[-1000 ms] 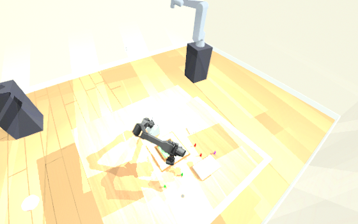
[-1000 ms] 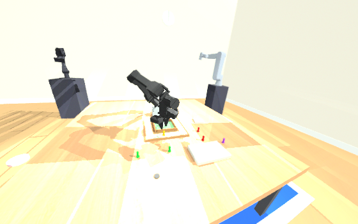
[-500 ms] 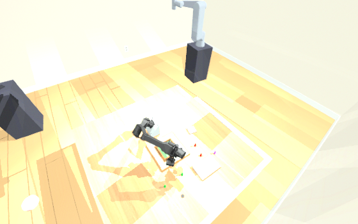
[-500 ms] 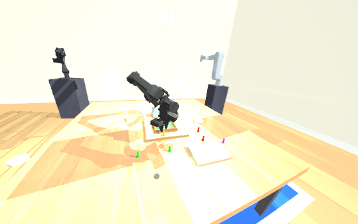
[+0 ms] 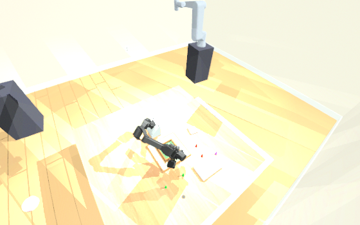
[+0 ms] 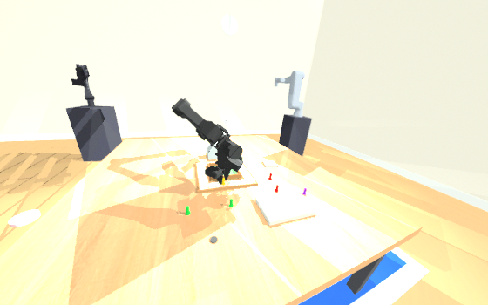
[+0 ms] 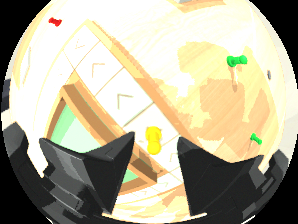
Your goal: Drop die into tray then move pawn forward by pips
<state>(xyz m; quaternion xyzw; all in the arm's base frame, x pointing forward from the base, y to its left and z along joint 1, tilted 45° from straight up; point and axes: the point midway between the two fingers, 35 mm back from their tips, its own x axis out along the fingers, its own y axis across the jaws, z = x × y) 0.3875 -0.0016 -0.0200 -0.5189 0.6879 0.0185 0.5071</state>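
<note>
Now: the yellow pawn right at my gripper tip. Round my gripper tip: white die 120 mm behind; then white slab 220 mm to the left, 180 mm ahead, 20 mm below; then purple pawn 370 mm to the left, 110 mm ahead, 10 mm below.
</note>
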